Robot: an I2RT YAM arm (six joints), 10 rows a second.
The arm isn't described. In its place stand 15 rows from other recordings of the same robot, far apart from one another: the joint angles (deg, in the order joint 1, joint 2, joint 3, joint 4, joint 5, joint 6), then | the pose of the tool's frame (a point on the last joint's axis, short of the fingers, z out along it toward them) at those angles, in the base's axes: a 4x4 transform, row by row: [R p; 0 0 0 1], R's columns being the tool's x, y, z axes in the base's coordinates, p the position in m.
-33.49 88.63 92.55 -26.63 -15.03 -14.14 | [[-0.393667, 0.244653, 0.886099, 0.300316], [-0.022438, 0.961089, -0.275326, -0.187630], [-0.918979, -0.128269, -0.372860, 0.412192], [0, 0, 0, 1]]
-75.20 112.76 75.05 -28.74 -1.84 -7.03 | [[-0.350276, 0.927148, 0.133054, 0.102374], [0.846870, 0.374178, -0.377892, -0.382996], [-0.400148, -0.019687, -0.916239, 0.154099], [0, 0, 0, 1]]
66.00 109.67 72.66 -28.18 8.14 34.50 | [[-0.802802, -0.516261, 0.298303, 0.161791], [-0.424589, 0.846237, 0.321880, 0.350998], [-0.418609, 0.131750, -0.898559, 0.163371], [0, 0, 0, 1]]
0.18 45.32 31.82 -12.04 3.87 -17.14 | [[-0.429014, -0.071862, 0.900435, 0.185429], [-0.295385, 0.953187, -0.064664, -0.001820], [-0.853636, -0.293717, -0.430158, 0.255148], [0, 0, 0, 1]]
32.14 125.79 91.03 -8.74 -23.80 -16.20 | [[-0.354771, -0.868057, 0.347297, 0.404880], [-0.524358, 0.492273, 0.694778, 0.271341], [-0.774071, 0.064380, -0.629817, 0.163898], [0, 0, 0, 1]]
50.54 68.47 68.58 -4.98 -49.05 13.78 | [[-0.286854, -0.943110, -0.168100, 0.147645], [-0.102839, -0.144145, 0.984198, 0.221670], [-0.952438, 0.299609, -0.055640, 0.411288], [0, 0, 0, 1]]
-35.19 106.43 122.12 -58.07 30.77 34.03 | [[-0.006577, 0.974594, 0.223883, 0.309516], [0.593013, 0.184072, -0.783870, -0.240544], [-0.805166, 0.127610, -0.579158, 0.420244], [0, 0, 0, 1]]
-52.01 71.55 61.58 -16.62 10.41 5.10 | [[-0.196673, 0.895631, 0.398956, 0.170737], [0.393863, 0.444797, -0.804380, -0.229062], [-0.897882, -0.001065, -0.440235, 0.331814], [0, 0, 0, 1]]
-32.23 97.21 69.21 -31.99 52.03 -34.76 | [[-0.979028, 0.125949, -0.160131, 0.277372], [0.202569, 0.518120, -0.830974, -0.208050], [-0.021693, -0.845984, -0.532767, 0.230325], [0, 0, 0, 1]]
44.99 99.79 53.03 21.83 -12.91 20.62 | [[-0.572152, -0.674090, 0.467167, 0.259594], [-0.086585, 0.616077, 0.782913, 0.270751], [-0.815564, 0.407495, -0.410856, 0.190462], [0, 0, 0, 1]]
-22.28 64.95 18.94 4.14 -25.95 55.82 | [[-0.314392, 0.533061, 0.785496, 0.191428], [0.932697, 0.327502, 0.151057, -0.061597], [-0.176729, 0.780121, -0.600149, 0.147318], [0, 0, 0, 1]]
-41.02 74.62 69.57 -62.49 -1.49 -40.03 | [[-0.951066, 0.048179, 0.305209, 0.182572], [-0.024872, 0.972627, -0.231037, -0.157593], [-0.307986, -0.227323, -0.923834, 0.304973], [0, 0, 0, 1]]
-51.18 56.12 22.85 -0.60 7.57 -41.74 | [[-0.820515, 0.394866, 0.413322, 0.122557], [-0.032973, 0.689168, -0.723851, -0.159802], [-0.570673, -0.607559, -0.552453, 0.187531], [0, 0, 0, 1]]
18.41 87.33 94.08 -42.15 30.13 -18.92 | [[-0.557253, -0.069356, 0.827441, 0.318154], [-0.481046, 0.839207, -0.253626, 0.087064], [-0.676804, -0.539371, -0.501014, 0.404893], [0, 0, 0, 1]]
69.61 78.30 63.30 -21.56 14.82 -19.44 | [[0.082061, -0.856072, 0.510300, 0.115053], [-0.702705, 0.313391, 0.638742, 0.283399], [-0.706733, -0.411007, -0.575849, 0.301982], [0, 0, 0, 1]]
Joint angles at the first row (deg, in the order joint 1, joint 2, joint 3, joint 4, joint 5, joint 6):
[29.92, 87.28, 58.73, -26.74, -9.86, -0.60]
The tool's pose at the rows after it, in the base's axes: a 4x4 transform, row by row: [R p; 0 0 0 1], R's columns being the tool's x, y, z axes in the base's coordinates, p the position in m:
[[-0.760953, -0.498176, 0.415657, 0.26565], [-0.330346, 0.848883, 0.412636, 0.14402], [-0.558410, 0.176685, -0.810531, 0.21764], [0, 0, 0, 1]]
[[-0.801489, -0.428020, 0.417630, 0.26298], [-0.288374, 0.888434, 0.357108, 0.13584], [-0.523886, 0.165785, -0.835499, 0.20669], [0, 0, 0, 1]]
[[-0.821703, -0.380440, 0.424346, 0.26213], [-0.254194, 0.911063, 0.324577, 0.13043], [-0.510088, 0.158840, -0.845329, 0.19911], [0, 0, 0, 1]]
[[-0.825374, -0.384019, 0.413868, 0.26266], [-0.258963, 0.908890, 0.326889, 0.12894], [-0.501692, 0.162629, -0.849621, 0.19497], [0, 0, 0, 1]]
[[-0.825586, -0.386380, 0.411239, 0.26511], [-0.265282, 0.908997, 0.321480, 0.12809], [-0.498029, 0.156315, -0.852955, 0.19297], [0, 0, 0, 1]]
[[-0.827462, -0.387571, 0.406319, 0.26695], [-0.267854, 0.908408, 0.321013, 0.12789], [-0.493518, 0.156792, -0.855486, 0.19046], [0, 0, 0, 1]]
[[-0.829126, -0.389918, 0.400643, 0.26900], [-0.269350, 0.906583, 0.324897, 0.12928], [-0.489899, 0.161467, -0.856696, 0.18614], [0, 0, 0, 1]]
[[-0.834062, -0.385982, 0.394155, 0.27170], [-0.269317, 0.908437, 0.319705, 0.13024], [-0.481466, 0.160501, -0.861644, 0.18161], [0, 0, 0, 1]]
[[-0.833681, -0.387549, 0.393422, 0.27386], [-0.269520, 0.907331, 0.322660, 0.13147], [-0.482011, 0.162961, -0.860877, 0.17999], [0, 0, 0, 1]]
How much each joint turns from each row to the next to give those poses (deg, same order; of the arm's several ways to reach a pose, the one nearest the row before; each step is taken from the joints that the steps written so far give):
[-2.65, -2.13, -3.25, 0.98, -0.29, 3.81]
[-0.88, -0.10, -2.13, -0.01, 2.44, 2.46]
[-0.69, 0.06, -1.55, 0.83, 1.48, 1.69]
[-0.38, 0.47, -0.44, 0.33, -0.57, -0.48]
[-0.35, 0.68, 0.23, 0.09, 0.03, -0.63]
[-0.21, 0.66, 0.08, 0.25, -0.20, -0.27]
[0.04, 0.99, -0.08, 0.86, -0.32, 0.00]
[-0.04, 1.20, 0.18, 0.47, 0.10, 0.08]
[0.02, 0.69, 0.26, 0.48, -0.17, 0.00]

